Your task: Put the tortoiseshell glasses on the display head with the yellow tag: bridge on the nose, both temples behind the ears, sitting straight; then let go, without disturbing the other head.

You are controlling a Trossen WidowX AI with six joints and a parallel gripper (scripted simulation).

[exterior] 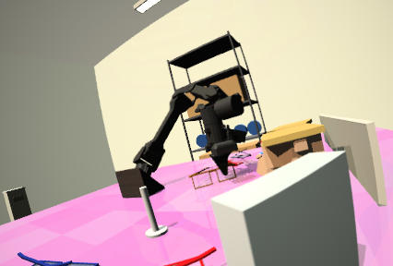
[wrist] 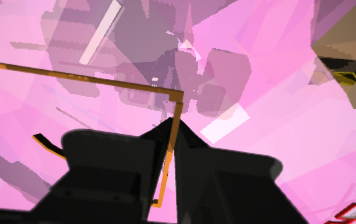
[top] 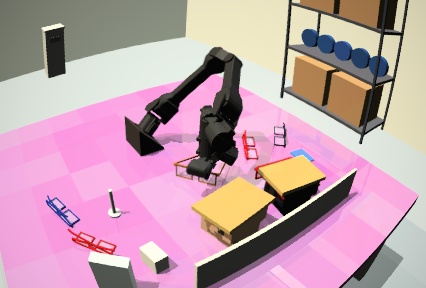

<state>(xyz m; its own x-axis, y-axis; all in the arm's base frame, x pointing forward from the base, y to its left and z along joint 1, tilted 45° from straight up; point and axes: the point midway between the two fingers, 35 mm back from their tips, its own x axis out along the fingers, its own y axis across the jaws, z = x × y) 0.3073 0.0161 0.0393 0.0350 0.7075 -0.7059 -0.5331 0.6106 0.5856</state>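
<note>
The white post is 30 mm behind my gripper tip, 310 mm to the right of it and 10 mm above it. Round my gripper tip: curved white panel (320 mm ahead, 20 mm to the left, 40 mm above); tan head (180 mm ahead, 90 mm to the right, 40 mm above); dark head (190 mm ahead, 140 mm to the left, 40 mm above).
</note>
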